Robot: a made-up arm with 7 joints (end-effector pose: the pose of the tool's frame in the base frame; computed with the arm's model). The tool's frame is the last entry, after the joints. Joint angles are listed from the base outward.
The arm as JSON. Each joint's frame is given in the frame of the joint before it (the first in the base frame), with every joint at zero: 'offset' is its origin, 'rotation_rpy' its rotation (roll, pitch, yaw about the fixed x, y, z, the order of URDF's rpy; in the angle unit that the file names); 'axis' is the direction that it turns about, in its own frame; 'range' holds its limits. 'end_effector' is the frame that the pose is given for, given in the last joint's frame.
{
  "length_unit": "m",
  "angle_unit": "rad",
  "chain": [
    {
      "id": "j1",
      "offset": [
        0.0,
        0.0,
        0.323
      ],
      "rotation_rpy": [
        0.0,
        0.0,
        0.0
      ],
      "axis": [
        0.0,
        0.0,
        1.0
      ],
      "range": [
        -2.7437,
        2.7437
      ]
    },
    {
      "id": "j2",
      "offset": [
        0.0,
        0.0,
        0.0
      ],
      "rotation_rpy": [
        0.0,
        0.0,
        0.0
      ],
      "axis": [
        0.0,
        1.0,
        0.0
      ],
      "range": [
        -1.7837,
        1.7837
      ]
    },
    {
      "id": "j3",
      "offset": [
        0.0,
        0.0,
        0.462
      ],
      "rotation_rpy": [
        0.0,
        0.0,
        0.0
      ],
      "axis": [
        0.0,
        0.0,
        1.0
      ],
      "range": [
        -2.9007,
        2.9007
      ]
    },
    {
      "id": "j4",
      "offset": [
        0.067,
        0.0,
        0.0
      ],
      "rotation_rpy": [
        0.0,
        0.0,
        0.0
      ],
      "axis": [
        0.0,
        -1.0,
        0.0
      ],
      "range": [
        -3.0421,
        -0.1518
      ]
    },
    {
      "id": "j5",
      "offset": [
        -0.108,
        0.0,
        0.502
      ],
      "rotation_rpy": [
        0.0,
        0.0,
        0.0
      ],
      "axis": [
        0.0,
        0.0,
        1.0
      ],
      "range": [
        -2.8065,
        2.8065
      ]
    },
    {
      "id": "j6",
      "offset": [
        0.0,
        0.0,
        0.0
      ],
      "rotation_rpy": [
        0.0,
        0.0,
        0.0
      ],
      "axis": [
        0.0,
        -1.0,
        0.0
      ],
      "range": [
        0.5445,
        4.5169
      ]
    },
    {
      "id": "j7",
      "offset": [
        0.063,
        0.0,
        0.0
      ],
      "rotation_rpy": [
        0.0,
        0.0,
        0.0
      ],
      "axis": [
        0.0,
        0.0,
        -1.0
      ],
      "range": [
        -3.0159,
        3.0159
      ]
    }
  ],
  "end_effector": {
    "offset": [
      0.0,
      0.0,
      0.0
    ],
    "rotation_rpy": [
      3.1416,
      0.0,
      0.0
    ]
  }
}
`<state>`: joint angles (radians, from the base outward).
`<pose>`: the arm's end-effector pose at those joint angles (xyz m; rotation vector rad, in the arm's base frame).
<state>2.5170 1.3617 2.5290 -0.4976 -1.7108 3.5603 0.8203</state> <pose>-0.7449 0.4480 0.7131 -0.6782 -0.2276 1.0420</pose>
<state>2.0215 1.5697 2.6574 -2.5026 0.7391 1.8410 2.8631</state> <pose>-0.2538 -0.0321 0.7597 0.7418 1.4688 0.3422</pose>
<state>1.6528 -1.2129 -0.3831 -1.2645 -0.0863 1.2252 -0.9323</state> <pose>0.2557 -0.4624 1.0728 -1.0941 -1.9836 -1.2682</pose>
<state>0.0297 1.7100 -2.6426 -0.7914 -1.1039 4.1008 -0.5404</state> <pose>0.8977 -0.1454 0.4483 -0.1872 2.0756 -1.1942</pose>
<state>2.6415 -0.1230 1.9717 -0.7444 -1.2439 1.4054 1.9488</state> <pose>0.0545 -0.4247 1.2470 -1.0031 -1.5934 0.8056</pose>
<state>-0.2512 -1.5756 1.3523 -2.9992 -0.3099 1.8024 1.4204</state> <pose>0.1408 0.2344 0.3771 1.2674 -0.9799 1.2392</pose>
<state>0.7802 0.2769 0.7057 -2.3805 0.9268 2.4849 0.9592</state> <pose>0.1059 0.5545 0.3631 -2.8504 0.4081 1.0391</pose>
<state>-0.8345 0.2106 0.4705 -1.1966 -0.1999 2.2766 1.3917</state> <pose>0.5988 -0.2957 1.0091 -1.6452 1.9760 -1.1453</pose>
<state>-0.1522 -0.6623 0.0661 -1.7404 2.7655 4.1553 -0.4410</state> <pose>0.1291 0.0027 1.0083 -0.3999 2.0847 -0.8225</pose>
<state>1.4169 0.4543 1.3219 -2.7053 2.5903 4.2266 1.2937</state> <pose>-0.2935 0.1743 0.3639 -2.3711 1.4904 -0.8482</pose>
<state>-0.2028 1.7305 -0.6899 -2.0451 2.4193 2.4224 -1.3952</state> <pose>0.1224 -0.4290 -0.1460 2.3218 -1.7407 0.0682</pose>
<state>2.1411 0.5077 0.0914 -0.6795 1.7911 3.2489 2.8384</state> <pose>-0.3560 0.6162 0.9649 0.4053 -1.5329 -2.1989</pose>
